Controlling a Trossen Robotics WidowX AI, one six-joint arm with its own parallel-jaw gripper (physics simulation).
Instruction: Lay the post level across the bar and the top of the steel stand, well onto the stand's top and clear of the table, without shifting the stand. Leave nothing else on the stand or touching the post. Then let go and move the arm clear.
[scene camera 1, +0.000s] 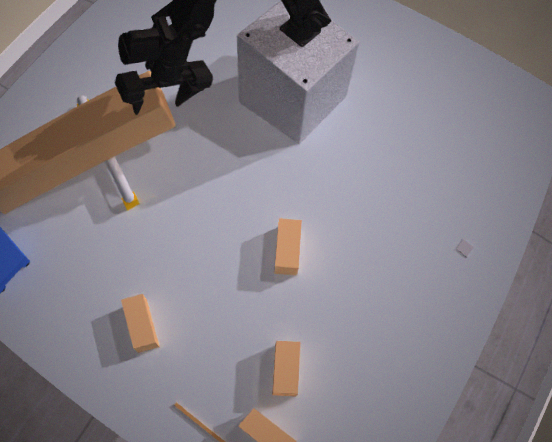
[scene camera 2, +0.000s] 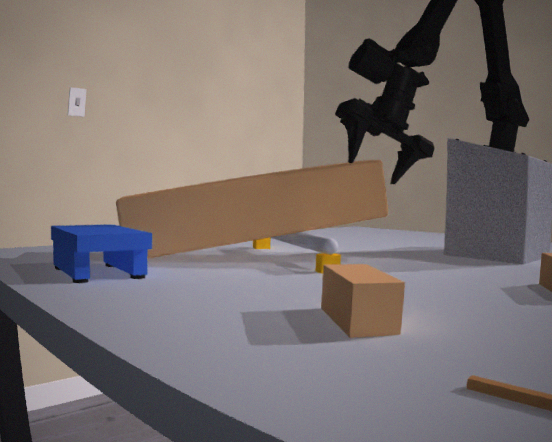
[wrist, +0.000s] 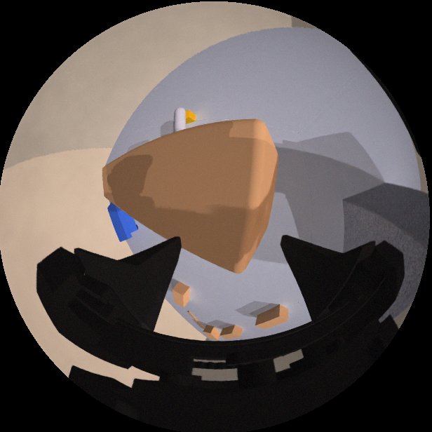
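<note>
The post, a thick wooden beam, lies tilted across the bar, a pale rod on yellow supports. Its end near the gripper is raised; the other end is low, its lower part partly hidden behind the stand in scene camera 2. The stand, blue with black feet, is upright near the low end, with nothing visible on its top in scene camera 2. My gripper is open and empty at the raised end, one fingertip at or just above the post's upper edge.
The grey block under the arm stands beyond the raised end. Several wooden blocks, among them one block and another block, lie on the table, with a thin wooden stick and a small tile.
</note>
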